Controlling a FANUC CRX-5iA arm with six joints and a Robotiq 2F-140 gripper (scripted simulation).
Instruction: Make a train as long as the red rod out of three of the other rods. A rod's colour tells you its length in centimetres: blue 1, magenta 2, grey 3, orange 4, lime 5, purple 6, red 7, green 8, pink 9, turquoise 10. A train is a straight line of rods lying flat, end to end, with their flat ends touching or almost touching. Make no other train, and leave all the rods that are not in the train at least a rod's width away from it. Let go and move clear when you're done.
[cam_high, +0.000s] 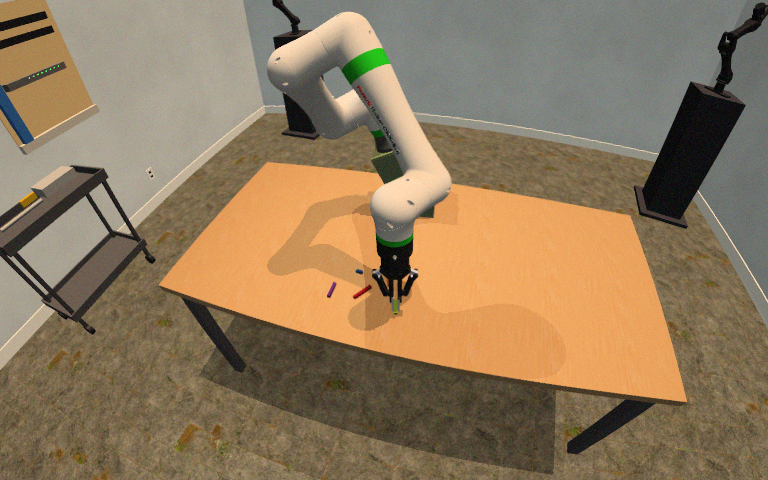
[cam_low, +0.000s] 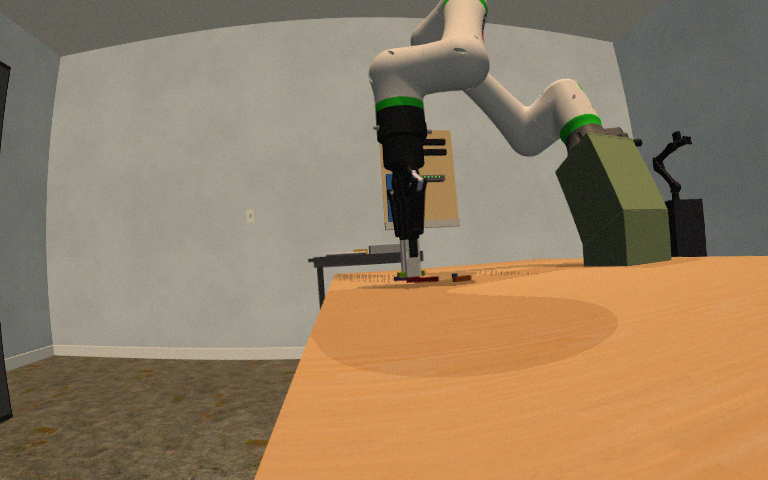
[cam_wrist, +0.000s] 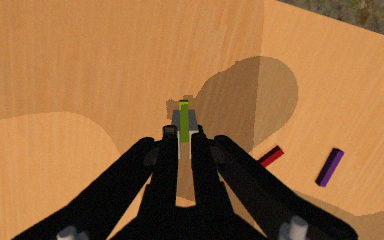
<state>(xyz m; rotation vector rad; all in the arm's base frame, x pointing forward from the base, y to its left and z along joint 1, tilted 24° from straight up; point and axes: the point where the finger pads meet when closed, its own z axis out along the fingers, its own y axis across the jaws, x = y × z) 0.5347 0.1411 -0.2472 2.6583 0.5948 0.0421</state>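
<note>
Right now the orange rod is 10 cm behind my hand, 7 cm to the right of it and 5 cm below it. Round my hand: red rod (13 cm to the right, 5 cm below, 2 cm behind); purple rod (23 cm to the right, 5 cm below, 1 cm ahead); lime rod (3 cm below).
</note>
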